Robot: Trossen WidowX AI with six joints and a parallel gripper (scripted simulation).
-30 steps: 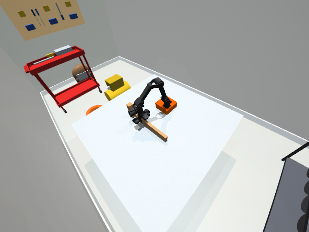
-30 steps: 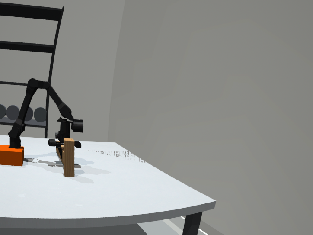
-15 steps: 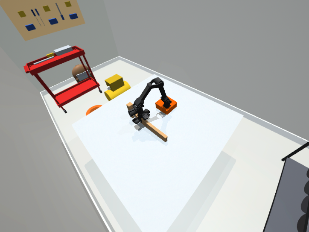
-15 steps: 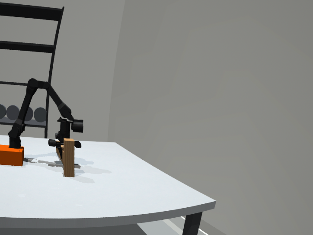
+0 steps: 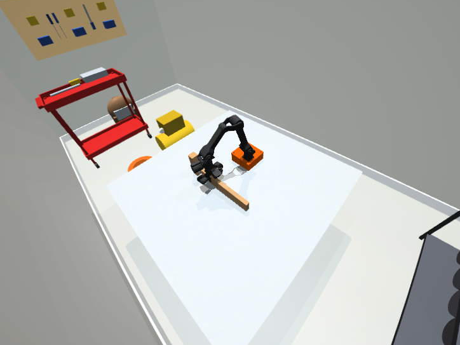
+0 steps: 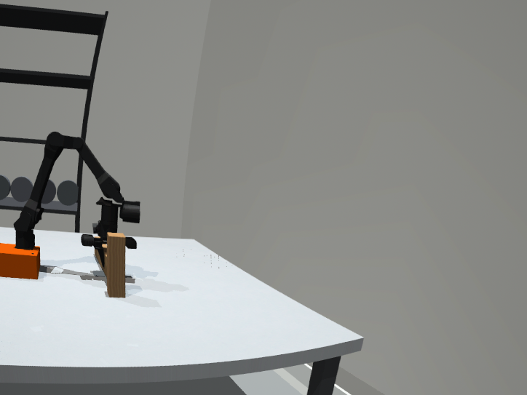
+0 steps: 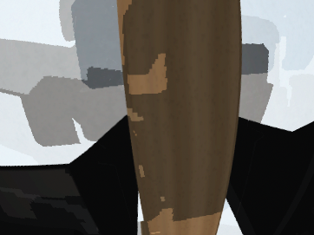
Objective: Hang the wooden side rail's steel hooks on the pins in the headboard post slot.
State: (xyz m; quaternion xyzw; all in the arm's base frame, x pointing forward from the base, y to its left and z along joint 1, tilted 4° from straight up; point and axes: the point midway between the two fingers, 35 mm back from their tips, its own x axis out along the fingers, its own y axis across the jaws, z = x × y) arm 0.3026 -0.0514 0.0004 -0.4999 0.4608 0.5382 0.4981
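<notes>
Right now the wooden headboard post is 1 cm ahead of my gripper tip, 16 cm to the right of it and 4 cm above it.
</notes>
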